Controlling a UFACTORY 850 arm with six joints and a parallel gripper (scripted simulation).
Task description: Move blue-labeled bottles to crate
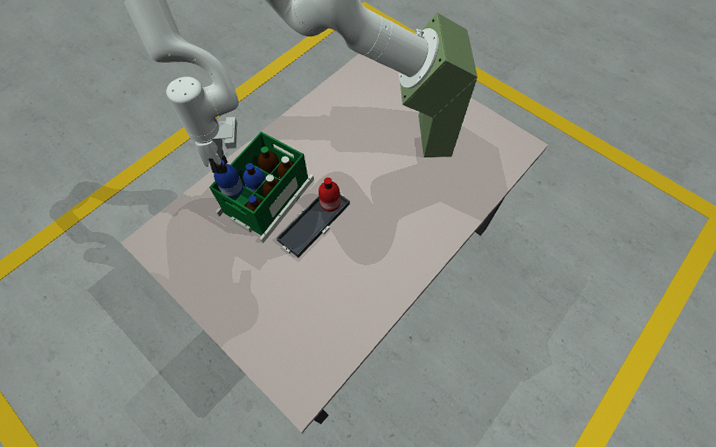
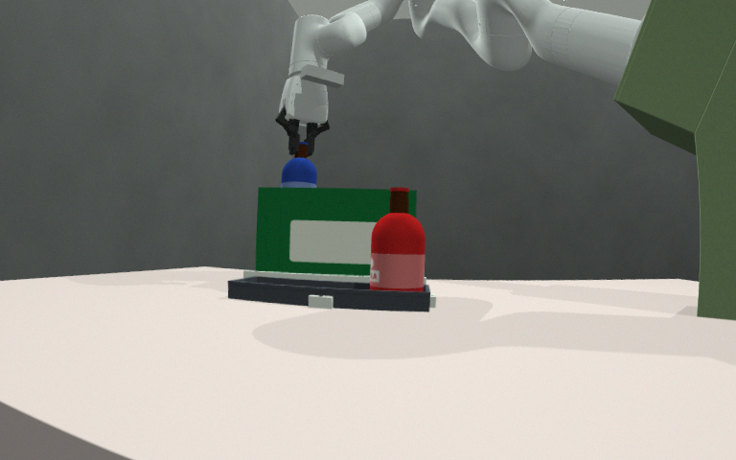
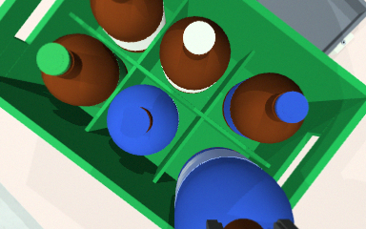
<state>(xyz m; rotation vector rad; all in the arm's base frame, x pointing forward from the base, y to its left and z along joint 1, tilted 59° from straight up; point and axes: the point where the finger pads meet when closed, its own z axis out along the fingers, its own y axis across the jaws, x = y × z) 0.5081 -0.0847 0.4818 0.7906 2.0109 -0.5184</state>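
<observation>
Right now my hand is 20 mm short of the brown-necked bottle, 90 mm to the right of it and 200 mm above it. Also, from my hand: dark tray 60 mm behind, 260 mm to the left, 270 mm below; red-labeled bottle 150 mm behind, 280 mm to the left, 200 mm below; green crate 80 mm behind, 60 mm to the left, 200 mm below.
</observation>
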